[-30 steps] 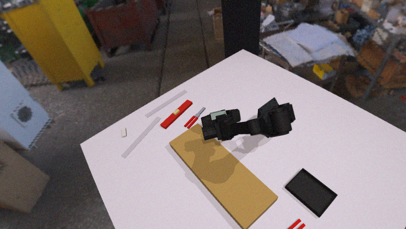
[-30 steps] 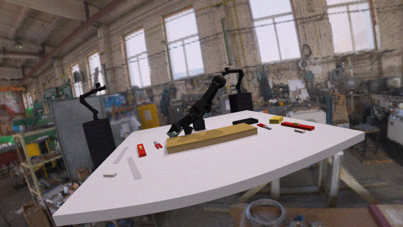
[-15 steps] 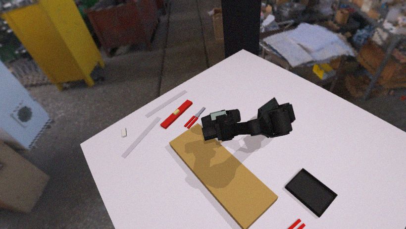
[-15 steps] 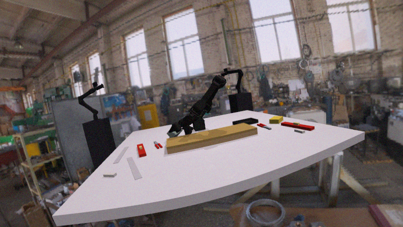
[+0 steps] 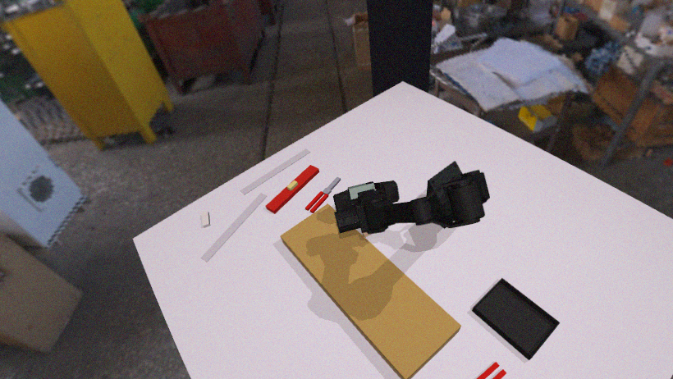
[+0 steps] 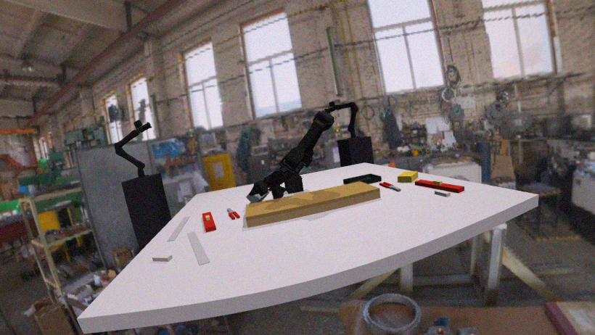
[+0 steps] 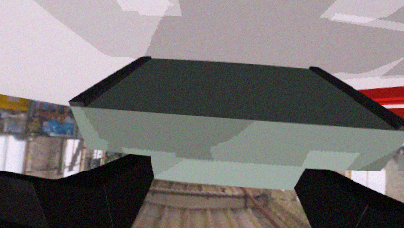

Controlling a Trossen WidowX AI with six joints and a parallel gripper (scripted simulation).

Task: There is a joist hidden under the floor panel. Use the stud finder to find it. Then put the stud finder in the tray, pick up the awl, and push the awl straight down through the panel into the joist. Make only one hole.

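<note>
The stud finder is 1 cm to the left of my gripper tip, 1 cm below it and 1 cm behind it. The rest, counted from my gripper tip: yellow block (72 cm to the left, 19 cm ahead, 5 cm below); black tray (55 cm to the left, 5 cm below, 3 cm ahead); awl (12 cm to the left, 6 cm below, 3 cm ahead).
</note>
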